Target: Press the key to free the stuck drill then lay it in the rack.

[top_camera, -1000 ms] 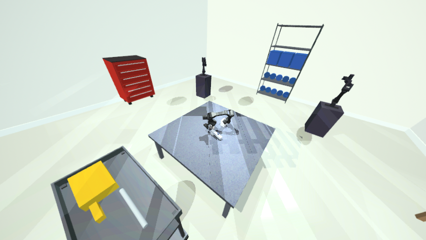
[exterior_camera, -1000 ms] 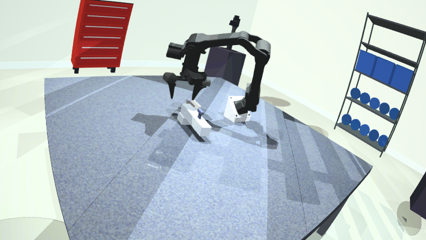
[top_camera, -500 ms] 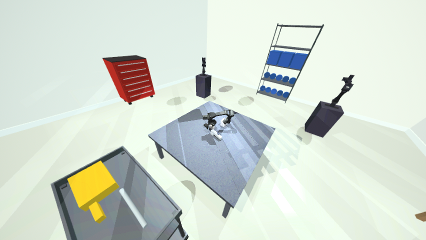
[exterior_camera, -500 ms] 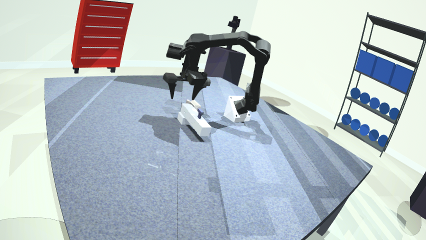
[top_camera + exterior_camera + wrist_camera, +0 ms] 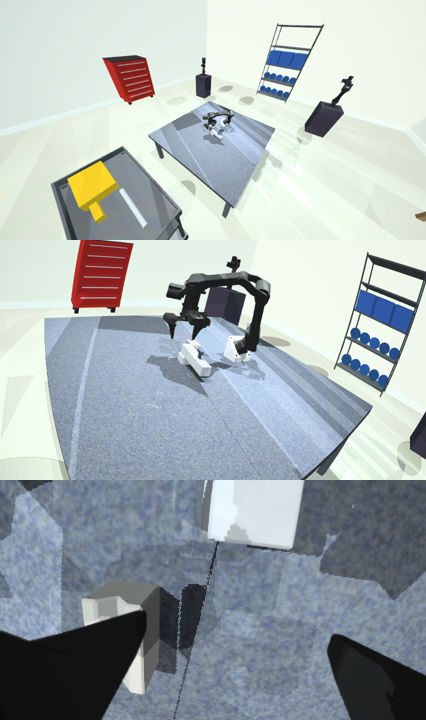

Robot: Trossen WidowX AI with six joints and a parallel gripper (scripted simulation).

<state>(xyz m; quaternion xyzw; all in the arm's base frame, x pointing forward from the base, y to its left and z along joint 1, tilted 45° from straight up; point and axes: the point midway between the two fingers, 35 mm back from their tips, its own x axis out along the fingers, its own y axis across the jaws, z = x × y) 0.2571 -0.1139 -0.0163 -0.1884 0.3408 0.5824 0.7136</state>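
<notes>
Right now the drill is 30 mm ahead of my gripper tip, 100 mm to the left of it and 20 mm below it. The rest, counted from my gripper tip: white block (30 mm ahead, 120 mm to the left, 30 mm below); then dark key (40 mm ahead, 150 mm to the left, 10 mm below).
</notes>
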